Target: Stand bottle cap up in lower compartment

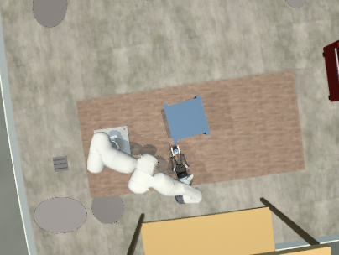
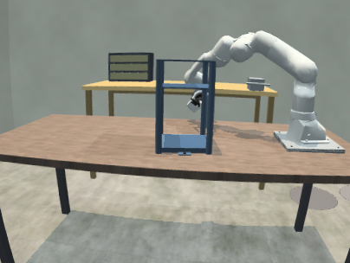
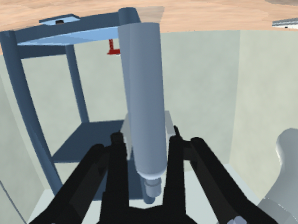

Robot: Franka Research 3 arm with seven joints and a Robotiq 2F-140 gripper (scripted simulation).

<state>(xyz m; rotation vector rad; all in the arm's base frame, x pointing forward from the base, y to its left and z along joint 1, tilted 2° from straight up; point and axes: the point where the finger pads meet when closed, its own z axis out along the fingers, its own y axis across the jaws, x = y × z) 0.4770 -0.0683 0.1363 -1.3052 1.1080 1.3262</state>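
The shelving unit lies 9 cm ahead of my hand, 22 cm to the left of it and 3 cm above it.
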